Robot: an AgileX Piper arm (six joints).
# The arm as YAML. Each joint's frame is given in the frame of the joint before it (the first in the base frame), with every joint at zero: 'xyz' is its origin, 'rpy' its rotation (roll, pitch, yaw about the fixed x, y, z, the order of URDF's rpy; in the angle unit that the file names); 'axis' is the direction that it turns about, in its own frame. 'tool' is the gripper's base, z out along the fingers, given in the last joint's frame.
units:
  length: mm
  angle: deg
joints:
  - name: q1
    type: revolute
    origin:
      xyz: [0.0, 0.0, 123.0]
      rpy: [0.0, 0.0, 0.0]
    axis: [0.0, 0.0, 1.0]
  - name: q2
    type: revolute
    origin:
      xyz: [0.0, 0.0, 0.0]
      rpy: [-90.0, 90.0, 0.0]
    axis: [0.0, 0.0, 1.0]
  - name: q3
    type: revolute
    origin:
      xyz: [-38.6, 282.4, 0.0]
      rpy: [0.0, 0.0, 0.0]
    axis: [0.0, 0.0, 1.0]
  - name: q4
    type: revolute
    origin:
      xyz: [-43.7, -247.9, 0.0]
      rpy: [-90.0, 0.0, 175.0]
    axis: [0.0, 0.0, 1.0]
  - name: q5
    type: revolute
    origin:
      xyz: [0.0, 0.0, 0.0]
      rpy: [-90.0, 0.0, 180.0]
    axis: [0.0, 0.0, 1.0]
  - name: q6
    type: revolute
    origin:
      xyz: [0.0, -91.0, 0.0]
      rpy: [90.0, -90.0, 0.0]
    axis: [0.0, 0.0, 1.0]
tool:
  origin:
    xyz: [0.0, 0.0, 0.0]
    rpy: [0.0, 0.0, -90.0]
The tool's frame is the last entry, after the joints.
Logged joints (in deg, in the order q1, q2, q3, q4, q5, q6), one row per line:
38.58 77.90 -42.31 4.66 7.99 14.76
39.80 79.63 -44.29 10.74 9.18 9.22
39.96 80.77 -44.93 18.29 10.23 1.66
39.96 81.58 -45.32 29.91 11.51 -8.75
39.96 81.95 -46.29 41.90 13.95 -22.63
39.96 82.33 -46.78 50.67 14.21 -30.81
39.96 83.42 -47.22 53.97 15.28 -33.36
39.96 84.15 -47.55 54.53 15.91 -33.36
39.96 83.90 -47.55 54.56 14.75 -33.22
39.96 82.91 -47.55 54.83 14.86 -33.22
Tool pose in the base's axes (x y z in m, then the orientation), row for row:
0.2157 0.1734 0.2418 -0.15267 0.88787 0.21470 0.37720
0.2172 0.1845 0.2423 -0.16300 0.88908 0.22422 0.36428
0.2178 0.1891 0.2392 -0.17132 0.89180 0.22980 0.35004
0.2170 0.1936 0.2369 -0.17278 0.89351 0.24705 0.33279
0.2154 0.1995 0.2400 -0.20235 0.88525 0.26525 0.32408
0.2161 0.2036 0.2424 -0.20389 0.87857 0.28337 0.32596
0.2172 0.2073 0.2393 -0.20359 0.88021 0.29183 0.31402
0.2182 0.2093 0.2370 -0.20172 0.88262 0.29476 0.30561
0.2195 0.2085 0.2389 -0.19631 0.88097 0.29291 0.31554
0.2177 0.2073 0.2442 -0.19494 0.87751 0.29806 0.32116
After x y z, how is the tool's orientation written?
As a quaternion, x y z w.
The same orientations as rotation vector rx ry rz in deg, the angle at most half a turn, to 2 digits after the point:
-22.37 130.07 31.45
-24.03 131.05 33.05
-25.43 132.35 34.10
-25.86 133.72 36.97
-30.41 133.05 39.86
-30.61 131.92 42.55
-30.75 132.94 44.08
-30.59 133.86 44.71
-29.63 132.96 44.21
-29.34 132.07 44.86

